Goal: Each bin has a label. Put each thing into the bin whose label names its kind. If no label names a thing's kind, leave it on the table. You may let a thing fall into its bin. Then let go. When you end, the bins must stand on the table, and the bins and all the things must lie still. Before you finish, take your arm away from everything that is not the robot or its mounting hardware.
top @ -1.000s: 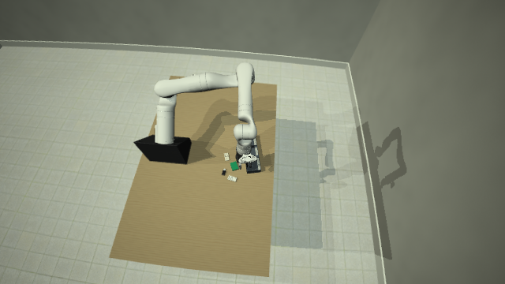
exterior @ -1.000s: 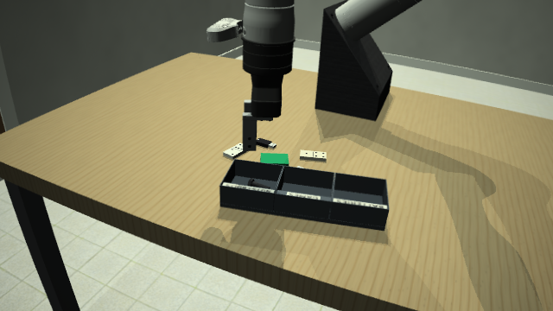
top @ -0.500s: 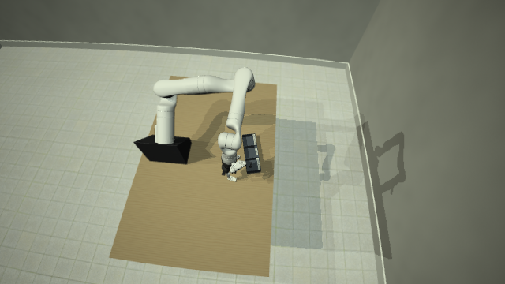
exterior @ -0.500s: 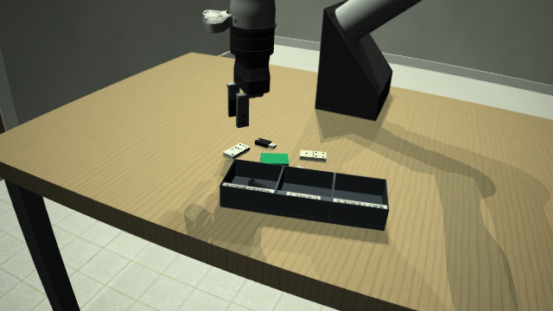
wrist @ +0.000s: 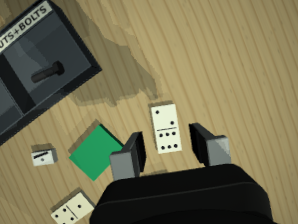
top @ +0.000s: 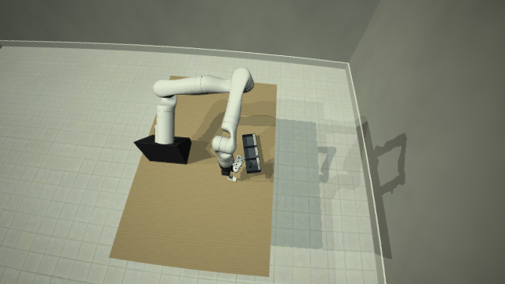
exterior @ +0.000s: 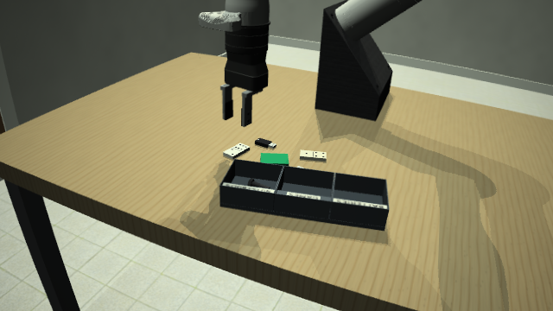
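The black three-part bin lies 80 mm ahead of my hand, 180 mm to the left of it and 60 mm below it. Round my hand: flat green piece: 10 mm behind, 80 mm to the left, 80 mm below; then black bolt: 90 mm ahead, 100 mm to the left, 70 mm below; then black usb stick: 60 mm behind, 30 mm to the left, 80 mm below.
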